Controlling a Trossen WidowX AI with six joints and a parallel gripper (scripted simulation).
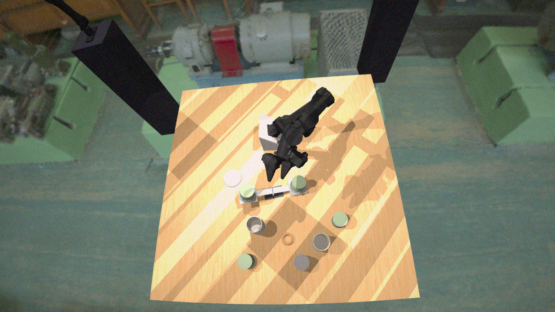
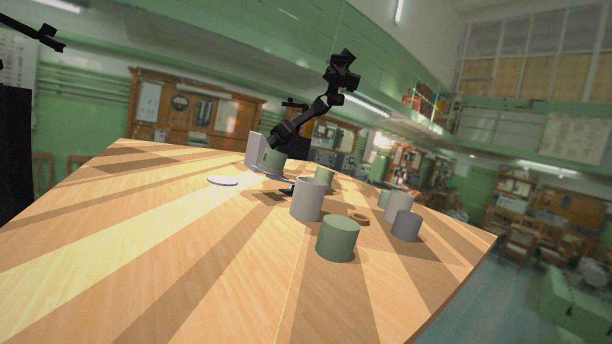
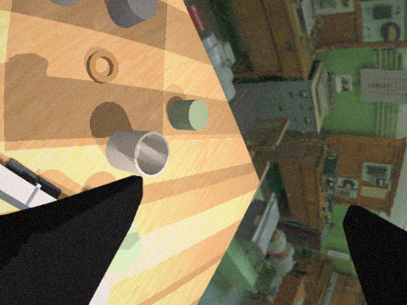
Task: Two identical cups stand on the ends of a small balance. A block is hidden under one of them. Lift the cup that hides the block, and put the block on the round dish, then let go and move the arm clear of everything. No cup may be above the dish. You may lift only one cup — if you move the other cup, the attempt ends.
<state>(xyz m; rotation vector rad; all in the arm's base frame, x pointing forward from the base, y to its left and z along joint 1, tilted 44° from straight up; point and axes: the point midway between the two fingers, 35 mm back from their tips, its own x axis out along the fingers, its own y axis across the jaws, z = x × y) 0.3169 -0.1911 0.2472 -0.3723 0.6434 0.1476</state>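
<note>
Right now my gripper tip is 33 cm above the grey block, 8 cm to the right of it and 7 cm past it. Round my gripper tip: grey cylinder (34 cm below, 28 cm ahead, 6 cm to the left); round light-blue dish (37 cm below, 27 cm to the right, 16 cm behind); small grey balance (34 cm below, 5 cm to the right, 5 cm behind).
</note>
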